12 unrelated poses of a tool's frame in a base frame.
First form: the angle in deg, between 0 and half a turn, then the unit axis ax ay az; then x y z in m.
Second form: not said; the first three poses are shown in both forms.
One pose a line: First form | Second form
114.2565, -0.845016, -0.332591, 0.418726, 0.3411, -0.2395, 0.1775 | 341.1, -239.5, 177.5, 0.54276, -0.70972, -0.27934, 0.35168
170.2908, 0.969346, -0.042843, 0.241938, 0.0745, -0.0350, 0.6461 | 74.5, -35.0, 646.1, 0.08463, 0.96587, -0.04269, 0.24107
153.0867, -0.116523, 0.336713, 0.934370, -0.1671, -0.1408, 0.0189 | -167.1, -140.8, 18.9, 0.23271, -0.11332, 0.32747, 0.90872
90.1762, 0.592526, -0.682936, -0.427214, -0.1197, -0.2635, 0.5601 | -119.7, -263.5, 560.1, 0.70602, 0.41962, -0.48365, -0.30255
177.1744, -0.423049, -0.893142, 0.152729, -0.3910, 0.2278, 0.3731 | -391.0, 227.8, 373.1, 0.02466, -0.42292, -0.89287, 0.15268
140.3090, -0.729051, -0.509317, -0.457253, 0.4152, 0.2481, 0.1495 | 415.2, 248.1, 149.5, 0.33948, -0.68575, -0.47907, -0.43010
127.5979, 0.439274, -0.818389, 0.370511, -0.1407, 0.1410, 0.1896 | -140.7, 141.0, 189.6, 0.44152, 0.39414, -0.73430, 0.33244
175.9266, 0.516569, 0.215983, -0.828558, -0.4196, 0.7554, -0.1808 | -419.6, 755.4, -180.8, 0.03554, 0.51624, 0.21585, -0.82803
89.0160, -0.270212, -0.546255, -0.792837, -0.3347, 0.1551, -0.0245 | -334.7, 155.1, -24.5, 0.71315, -0.18942, -0.38293, -0.55579
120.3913, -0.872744, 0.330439, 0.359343, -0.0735, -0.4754, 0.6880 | -73.5, -475.4, 688.0, 0.49704, -0.75730, 0.28673, 0.31181
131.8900, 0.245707, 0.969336, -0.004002, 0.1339, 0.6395, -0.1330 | 133.9, 639.5, -133.0, 0.40761, 0.22437, 0.88515, -0.00365
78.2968, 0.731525, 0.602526, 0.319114, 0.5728, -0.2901, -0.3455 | 572.8, -290.1, -345.5, 0.77551, 0.46183, 0.38039, 0.20147
